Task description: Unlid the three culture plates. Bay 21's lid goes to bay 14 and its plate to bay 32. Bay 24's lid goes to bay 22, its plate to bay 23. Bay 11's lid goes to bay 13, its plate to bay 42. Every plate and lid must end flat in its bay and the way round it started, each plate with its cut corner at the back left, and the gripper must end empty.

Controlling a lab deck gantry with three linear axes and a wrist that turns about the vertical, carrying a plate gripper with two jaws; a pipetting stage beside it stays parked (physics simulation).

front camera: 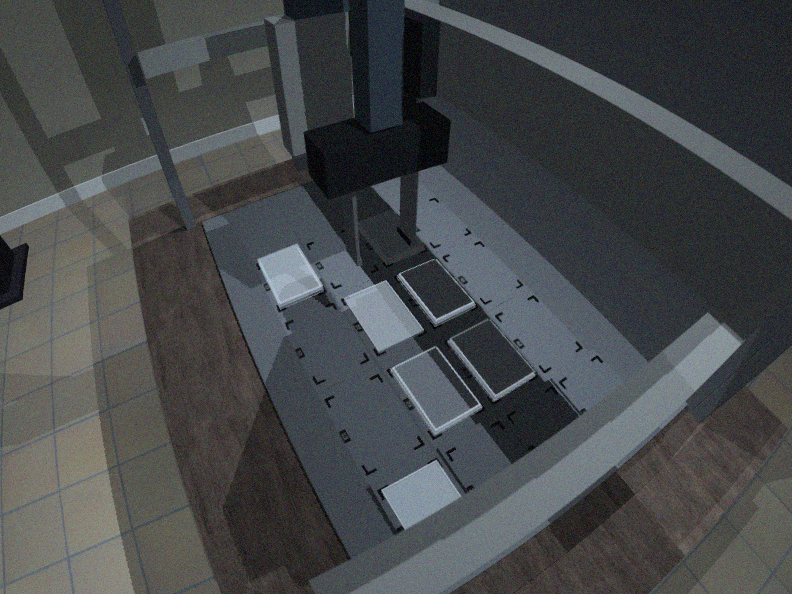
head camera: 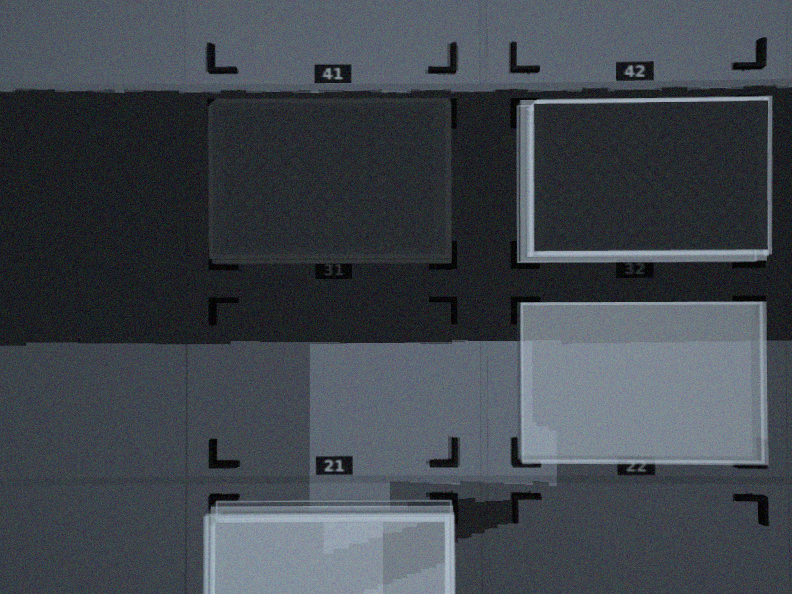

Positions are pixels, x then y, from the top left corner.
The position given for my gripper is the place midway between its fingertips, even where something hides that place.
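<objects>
The front camera view shows my gripper (pixel 380 247), and it shows a plate too. In the head camera view my gripper is out of frame, but the plate is there. On the plate, (front camera: pixel 439 296) and (head camera: pixel 691 188) are the same spot. And on a bay 32, (head camera: pixel 501 139) and (front camera: pixel 424 262) are the same spot.
</objects>
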